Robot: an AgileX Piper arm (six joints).
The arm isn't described. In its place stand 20 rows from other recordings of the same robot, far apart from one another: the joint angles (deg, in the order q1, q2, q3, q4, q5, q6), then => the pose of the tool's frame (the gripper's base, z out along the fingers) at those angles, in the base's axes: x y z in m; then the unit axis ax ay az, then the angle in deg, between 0 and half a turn.
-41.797 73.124 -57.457 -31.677 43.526 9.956 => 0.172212 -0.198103 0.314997 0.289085 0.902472 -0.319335 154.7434
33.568 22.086 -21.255 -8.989 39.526 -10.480 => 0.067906 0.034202 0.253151 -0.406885 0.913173 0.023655 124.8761
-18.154 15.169 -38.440 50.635 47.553 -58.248 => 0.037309 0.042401 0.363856 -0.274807 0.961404 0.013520 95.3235
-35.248 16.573 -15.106 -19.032 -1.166 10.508 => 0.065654 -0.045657 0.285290 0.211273 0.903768 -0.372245 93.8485
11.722 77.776 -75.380 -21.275 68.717 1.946 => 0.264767 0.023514 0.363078 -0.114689 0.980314 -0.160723 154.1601
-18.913 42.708 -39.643 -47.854 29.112 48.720 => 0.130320 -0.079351 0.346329 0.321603 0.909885 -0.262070 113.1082
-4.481 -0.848 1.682 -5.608 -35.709 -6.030 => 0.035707 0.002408 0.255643 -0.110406 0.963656 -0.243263 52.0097
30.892 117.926 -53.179 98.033 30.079 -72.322 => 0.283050 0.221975 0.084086 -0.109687 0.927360 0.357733 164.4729
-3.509 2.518 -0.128 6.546 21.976 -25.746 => 0.055032 0.000515 0.177391 -0.154427 0.980583 -0.120866 110.4218
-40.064 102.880 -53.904 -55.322 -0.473 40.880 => 0.277502 -0.232574 0.168506 0.216347 0.957801 -0.189239 138.9211
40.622 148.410 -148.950 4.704 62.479 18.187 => 0.419115 0.368224 0.208113 -0.183489 0.966517 0.179376 153.6581
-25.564 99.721 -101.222 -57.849 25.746 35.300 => 0.361030 -0.209797 0.433419 0.190313 0.872222 -0.450565 114.5198
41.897 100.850 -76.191 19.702 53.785 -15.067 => 0.252911 0.260153 0.246233 -0.396606 0.899991 0.180885 168.1891
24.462 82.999 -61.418 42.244 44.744 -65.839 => 0.254246 0.162976 0.293603 -0.539490 0.812864 0.219550 142.0337
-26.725 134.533 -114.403 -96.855 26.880 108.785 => 0.475565 -0.285179 0.236535 0.471288 0.821385 -0.321269 108.4616
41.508 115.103 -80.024 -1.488 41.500 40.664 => 0.309219 0.271560 0.169359 -0.015619 0.995026 0.098387 165.3828
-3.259 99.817 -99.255 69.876 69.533 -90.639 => 0.372448 0.058973 0.409204 -0.586158 0.750450 0.305358 115.3048
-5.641 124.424 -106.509 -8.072 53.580 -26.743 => 0.473946 -0.057146 0.216740 -0.211050 0.970085 -0.119972 159.5802
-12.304 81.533 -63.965 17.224 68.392 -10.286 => 0.260594 -0.031197 0.288721 0.061692 0.990137 0.125791 168.0133
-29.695 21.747 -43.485 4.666 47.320 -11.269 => 0.047129 -0.020611 0.364137 0.163759 0.967498 -0.192694 113.6700
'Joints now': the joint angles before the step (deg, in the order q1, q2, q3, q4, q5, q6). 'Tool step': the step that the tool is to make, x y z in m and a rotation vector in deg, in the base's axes. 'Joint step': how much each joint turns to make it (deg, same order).
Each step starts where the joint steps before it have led.
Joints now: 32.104, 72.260, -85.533, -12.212, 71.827, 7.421
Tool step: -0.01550, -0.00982, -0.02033, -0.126, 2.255, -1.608
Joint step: -0.001, -4.272, 7.635, -0.123, -0.961, 2.221
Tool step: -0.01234, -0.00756, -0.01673, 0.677, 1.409, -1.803
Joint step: 0.002, -3.446, 6.058, -0.002, -1.296, 2.548
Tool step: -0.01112, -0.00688, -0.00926, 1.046, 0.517, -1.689
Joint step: 0.000, -2.968, 3.954, 0.001, -0.675, 2.227
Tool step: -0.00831, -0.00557, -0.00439, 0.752, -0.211, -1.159
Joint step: -0.002, -2.280, 2.400, -0.241, -0.415, 1.459
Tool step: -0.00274, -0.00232, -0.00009, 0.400, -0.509, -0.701
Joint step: 0.001, -0.844, 0.596, -0.377, -0.231, 0.831
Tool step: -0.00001, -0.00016, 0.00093, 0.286, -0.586, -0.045
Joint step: -0.001, -0.158, 0.001, -0.133, -0.472, 0.150
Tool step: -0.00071, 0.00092, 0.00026, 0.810, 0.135, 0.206
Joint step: 0.002, -0.100, -0.002, 0.783, -0.219, 0.001
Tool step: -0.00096, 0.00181, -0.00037, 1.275, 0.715, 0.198
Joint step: -0.004, -0.001, 0.001, 1.425, -0.051, 0.120
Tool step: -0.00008, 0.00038, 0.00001, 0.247, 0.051, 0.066
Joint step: 0.001, 0.000, 0.001, 0.244, -0.090, 0.001
